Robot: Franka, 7 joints.
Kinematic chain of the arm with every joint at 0, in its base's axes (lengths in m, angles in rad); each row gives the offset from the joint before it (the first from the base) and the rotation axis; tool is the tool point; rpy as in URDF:
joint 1: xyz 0 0 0.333 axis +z
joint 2: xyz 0 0 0 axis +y
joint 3: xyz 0 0 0.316 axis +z
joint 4: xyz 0.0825 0 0 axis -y
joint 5: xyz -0.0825 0 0.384 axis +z
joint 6: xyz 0 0 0 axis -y
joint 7: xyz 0.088 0 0 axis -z
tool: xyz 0 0 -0.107 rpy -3.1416 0 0
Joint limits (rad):
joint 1: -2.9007..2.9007
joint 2: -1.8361..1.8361
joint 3: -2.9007..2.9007
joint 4: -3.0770..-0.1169
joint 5: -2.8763..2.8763
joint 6: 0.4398..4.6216
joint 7: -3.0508..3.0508
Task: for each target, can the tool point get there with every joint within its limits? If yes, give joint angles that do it. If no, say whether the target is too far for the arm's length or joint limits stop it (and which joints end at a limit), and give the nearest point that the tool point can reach.
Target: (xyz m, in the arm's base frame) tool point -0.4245 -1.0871 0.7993
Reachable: no: too far | nearest point -0.2898 -0.7421 0.6513 | short by 0.399 m
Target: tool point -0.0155 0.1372 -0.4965
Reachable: no: joint limits stop it (at a limit: joint 2) | nearest point -0.0191 0.1692 -0.3486 | short by 0.151 m
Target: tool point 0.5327 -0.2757 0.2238
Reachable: yes | joints -1.6295 1.2852 1.1123 -1.9634 -1.5802 3.1317 -1.3135
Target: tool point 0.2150 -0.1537 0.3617
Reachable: yes | joints -0.2405 -0.1562 0.1098 -2.7810 1.9873 4.2088 -2.5702
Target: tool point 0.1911 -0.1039 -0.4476
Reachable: no: joint limits stop it (at a limit: joint 2) | nearest point 0.1995 -0.1085 -0.3578 | short by 0.090 m
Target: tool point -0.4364 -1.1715 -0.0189
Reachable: no: too far | nearest point -0.2883 -0.7739 0.1005 | short by 0.441 m
